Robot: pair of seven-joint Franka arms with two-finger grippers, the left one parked.
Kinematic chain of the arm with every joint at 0, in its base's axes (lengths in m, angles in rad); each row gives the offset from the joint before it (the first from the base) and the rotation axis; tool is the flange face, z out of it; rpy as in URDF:
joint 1: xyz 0 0 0.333 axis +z
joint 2: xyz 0 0 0 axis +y
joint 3: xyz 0 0 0.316 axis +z
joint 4: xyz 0.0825 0 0 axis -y
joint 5: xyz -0.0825 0 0.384 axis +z
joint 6: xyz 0 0 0 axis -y
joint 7: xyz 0.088 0 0 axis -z
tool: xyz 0 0 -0.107 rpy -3.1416 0 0
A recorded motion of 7 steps. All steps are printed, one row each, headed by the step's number.
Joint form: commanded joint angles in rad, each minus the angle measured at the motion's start. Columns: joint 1, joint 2, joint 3, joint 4, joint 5, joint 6, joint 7.
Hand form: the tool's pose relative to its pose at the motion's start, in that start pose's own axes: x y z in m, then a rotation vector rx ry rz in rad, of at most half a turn. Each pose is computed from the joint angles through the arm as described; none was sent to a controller.
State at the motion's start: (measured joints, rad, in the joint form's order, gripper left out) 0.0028 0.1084 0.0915 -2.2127 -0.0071 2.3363 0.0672
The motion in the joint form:
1: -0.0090 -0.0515 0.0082 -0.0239 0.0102 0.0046 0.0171
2: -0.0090 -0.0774 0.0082 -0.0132 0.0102 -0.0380 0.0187
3: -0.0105 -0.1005 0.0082 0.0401 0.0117 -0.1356 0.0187
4: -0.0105 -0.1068 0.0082 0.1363 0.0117 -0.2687 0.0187
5: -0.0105 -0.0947 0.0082 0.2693 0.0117 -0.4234 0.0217
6: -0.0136 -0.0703 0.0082 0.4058 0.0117 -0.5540 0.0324
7: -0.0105 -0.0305 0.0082 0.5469 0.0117 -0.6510 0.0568
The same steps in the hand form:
1: -0.0068 0.0005 -0.0179 0.0055 0.0317 0.0245
2: -0.0085 0.0005 -0.0325 0.0026 0.0258 0.0258
3: -0.0048 0.0008 -0.0597 0.0001 0.0046 0.0279
4: 0.0041 -0.0001 -0.0952 -0.0025 -0.0259 0.0275
5: 0.0159 -0.0009 -0.1373 -0.0036 -0.0597 0.0300
6: 0.0274 0.0004 -0.1772 -0.0027 -0.0782 0.0433
7: 0.0412 -0.0013 -0.2132 0.0007 -0.0741 0.0643

